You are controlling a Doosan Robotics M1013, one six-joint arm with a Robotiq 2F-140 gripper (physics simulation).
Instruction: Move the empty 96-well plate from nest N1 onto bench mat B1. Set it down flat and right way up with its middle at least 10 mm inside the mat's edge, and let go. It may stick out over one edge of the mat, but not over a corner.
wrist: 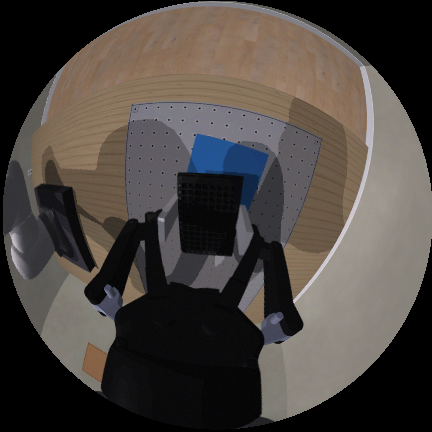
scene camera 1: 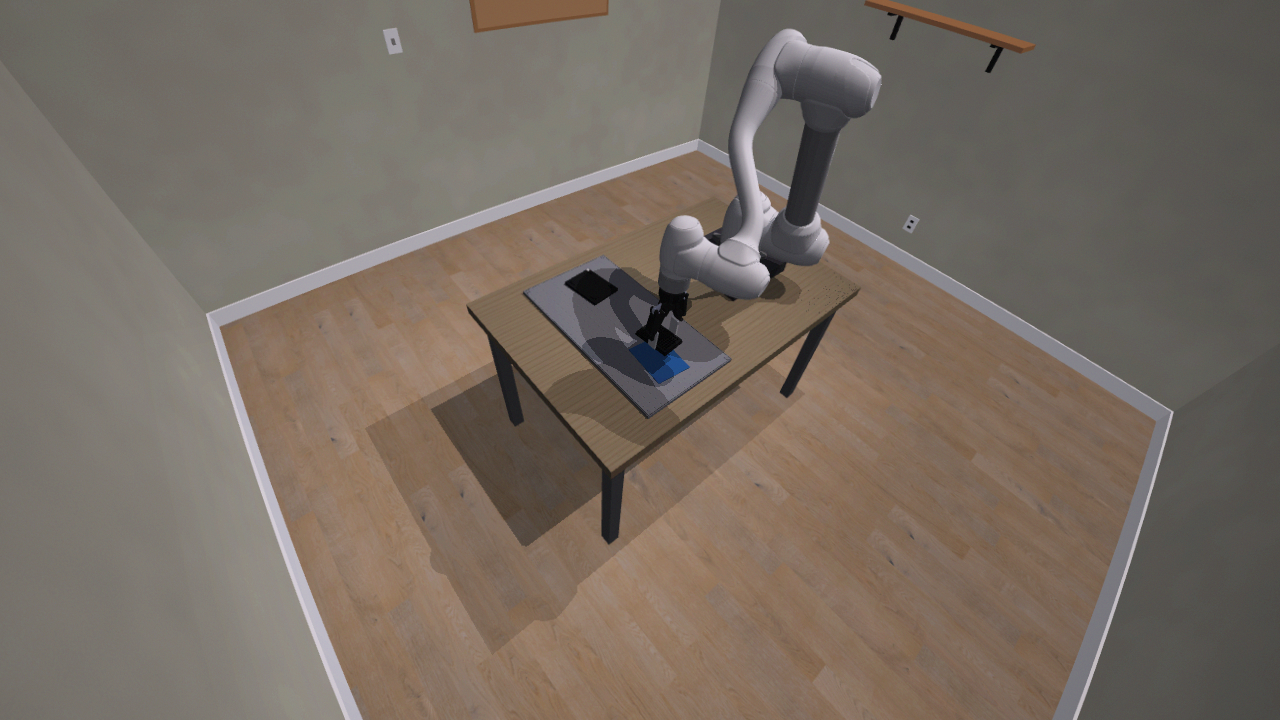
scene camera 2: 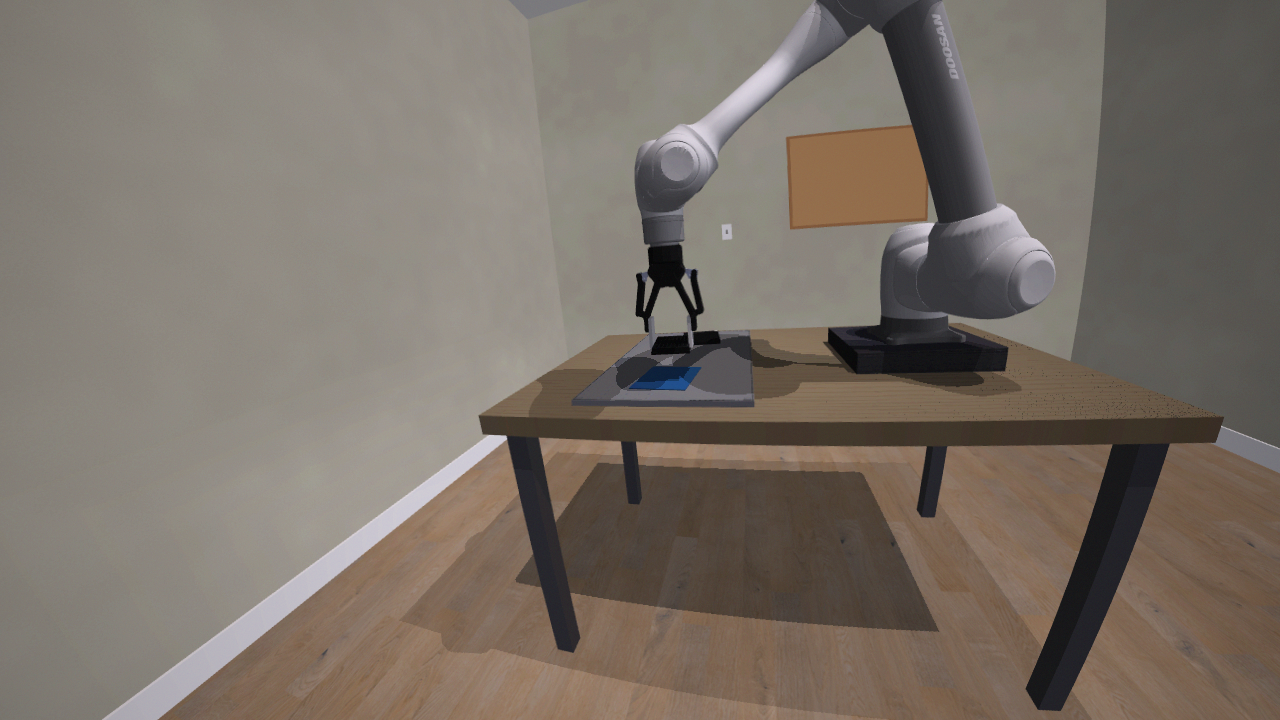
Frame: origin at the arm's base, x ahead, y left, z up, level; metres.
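Where they show: gripper, fingertip midpoint: point(wrist: 207, 208) point(scene camera 1: 662, 339) point(scene camera 2: 671, 346); arm's base, link origin: point(wrist: 52, 226) point(scene camera 2: 912, 336).
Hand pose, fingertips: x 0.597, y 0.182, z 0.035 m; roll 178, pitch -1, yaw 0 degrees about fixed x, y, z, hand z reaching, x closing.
Each offset is from my fingertips to the top centre of the thing. Level surfaces: height alone.
The black 96-well plate @[0.001 m ahead, 0.014 m right, 0.010 m up] point(scene camera 1: 664, 341) point(scene camera 2: 670, 345) point(wrist: 210, 215) hangs level above the grey board, its wells facing up. My gripper point(scene camera 1: 662, 334) point(scene camera 2: 671, 336) point(wrist: 207, 208) is shut on its two long sides. The flat blue mat B1 @[0.070 m down] point(scene camera 1: 663, 367) point(scene camera 2: 664, 379) point(wrist: 225, 151) lies on the board below the plate and towards scene camera 2. In the wrist view the plate covers a near part of the mat. The black nest N1 @[0.025 m back, 0.405 m right, 0.058 m down] point(scene camera 1: 590, 286) point(scene camera 2: 708, 337) stands at the far end of the board, with no plate visible on it. The wrist view does not show the nest.
The grey perforated board @[0.072 m down] point(scene camera 1: 648, 404) point(scene camera 2: 729, 394) point(wrist: 167, 111) lies on the wooden table point(scene camera 1: 617, 447) point(scene camera 2: 850, 429) point(wrist: 75, 120). The arm's dark base point(scene camera 2: 930, 358) point(wrist: 81, 235) stands on the table to one side of the board. Arm shadows fall across board and mat.
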